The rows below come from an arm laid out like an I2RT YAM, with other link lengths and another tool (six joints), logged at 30 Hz.
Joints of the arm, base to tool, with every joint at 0 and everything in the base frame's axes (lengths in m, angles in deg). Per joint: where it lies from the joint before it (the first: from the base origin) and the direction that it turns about. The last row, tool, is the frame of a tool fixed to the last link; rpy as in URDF.
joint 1: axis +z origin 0 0 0.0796
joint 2: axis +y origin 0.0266 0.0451 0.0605
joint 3: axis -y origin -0.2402 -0.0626 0
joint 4: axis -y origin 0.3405 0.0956 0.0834
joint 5: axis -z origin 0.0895 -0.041 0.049
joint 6: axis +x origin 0.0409 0 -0.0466
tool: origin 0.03 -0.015 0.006 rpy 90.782 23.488 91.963
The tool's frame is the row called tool.
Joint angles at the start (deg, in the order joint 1, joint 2, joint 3, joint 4, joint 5, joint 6): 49.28 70.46 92.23 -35.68 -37.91 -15.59
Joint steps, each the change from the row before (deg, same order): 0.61 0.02 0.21 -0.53 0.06 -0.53; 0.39 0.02 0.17 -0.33 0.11 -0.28; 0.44 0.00 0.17 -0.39 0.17 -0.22; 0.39 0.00 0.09 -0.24 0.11 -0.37; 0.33 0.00 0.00 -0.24 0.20 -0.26; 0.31 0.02 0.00 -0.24 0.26 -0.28; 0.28 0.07 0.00 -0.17 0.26 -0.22; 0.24 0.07 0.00 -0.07 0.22 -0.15; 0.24 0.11 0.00 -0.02 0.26 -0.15; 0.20 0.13 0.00 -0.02 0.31 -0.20; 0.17 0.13 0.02 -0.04 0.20 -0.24; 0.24 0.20 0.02 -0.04 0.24 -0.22
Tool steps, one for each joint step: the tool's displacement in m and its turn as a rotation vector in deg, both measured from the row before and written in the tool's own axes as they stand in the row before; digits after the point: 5 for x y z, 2 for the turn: 0.00329 0.00248 0.00141 -0.05 0.64 -0.44; 0.00193 0.00175 0.00079 -0.01 0.33 -0.25; 0.00223 0.00187 0.00081 0.03 0.35 -0.17; 0.00195 0.00155 0.00093 -0.02 0.32 -0.36; 0.00175 0.00061 0.00107 0.11 0.25 -0.18; 0.00157 0.00037 0.00112 0.17 0.20 -0.18; 0.00125 0.00008 0.00134 0.18 0.16 -0.13; 0.00094 0.00017 0.00120 0.11 0.11 -0.11; 0.00077 -0.00001 0.00145 0.13 0.07 -0.12; 0.00052 -0.00031 0.00144 0.20 0.01 -0.15; 0.00048 -0.00022 0.00130 0.14 0.07 -0.19; 0.00070 -0.00042 0.00199 0.17 0.14 -0.14
